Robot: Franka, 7 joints.
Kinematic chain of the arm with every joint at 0, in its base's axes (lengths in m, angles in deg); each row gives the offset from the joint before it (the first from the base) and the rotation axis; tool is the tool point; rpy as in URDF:
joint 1: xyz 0 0 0.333 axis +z
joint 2: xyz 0 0 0 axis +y
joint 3: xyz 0 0 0.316 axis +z
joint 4: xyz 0.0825 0 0 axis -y
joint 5: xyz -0.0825 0 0.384 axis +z
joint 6: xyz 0 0 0 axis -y
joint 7: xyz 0.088 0 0 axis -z
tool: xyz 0 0 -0.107 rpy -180 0 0
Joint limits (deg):
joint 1: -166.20..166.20
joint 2: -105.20..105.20
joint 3: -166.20..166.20
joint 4: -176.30..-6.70
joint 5: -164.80..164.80
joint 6: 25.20..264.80
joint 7: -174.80..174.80
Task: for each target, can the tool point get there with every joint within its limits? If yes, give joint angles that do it. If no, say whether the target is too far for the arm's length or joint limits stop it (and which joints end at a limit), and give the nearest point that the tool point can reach.
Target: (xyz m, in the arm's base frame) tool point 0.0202 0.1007 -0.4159
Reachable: no: joint limits stop it (at a limit: joint 2) | nearest point 0.0250 0.1245 -0.3372 | short by 0.082 m
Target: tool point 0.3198 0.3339 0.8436
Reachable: yes | joints -72.90 -12.13 124.41 -70.28 -101.86 46.33 -111.36
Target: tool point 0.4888 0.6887 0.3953
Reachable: yes | joints 46.75 61.83 19.04 -40.50 -87.71 139.99 123.90
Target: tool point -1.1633 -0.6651 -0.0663
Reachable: no: too far | nearest point -0.7137 -0.4081 0.0880 | short by 0.540 m
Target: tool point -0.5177 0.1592 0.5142
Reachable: yes | joints -78.62 -30.36 -89.76 -111.92 -105.61 47.07 -29.39
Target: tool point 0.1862 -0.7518 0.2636
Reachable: yes | joints 123.08 -61.60 139.27 -57.09 -123.46 180.47 -67.20
